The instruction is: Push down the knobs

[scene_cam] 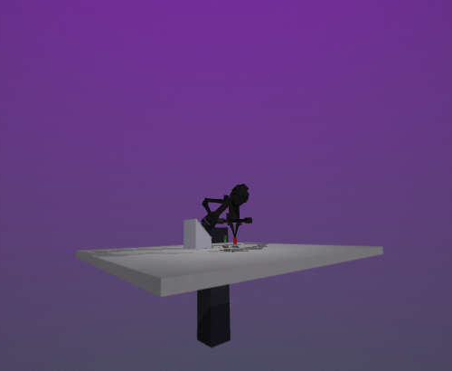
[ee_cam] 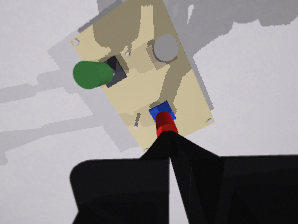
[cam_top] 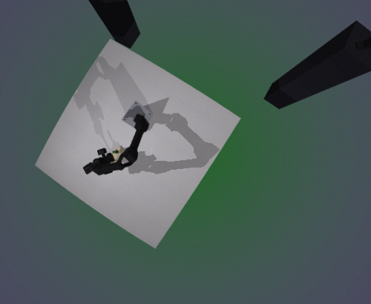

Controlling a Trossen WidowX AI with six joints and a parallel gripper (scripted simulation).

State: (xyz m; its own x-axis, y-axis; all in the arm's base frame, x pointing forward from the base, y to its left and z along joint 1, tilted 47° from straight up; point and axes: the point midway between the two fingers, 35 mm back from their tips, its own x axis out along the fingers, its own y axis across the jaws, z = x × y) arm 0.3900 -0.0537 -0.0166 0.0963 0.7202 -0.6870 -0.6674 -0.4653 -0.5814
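The red knob lies 2 cm below my gripper tip. From my gripper tip the other things lie so: white knob (5 cm behind, 5 cm to the left, 3 cm below).
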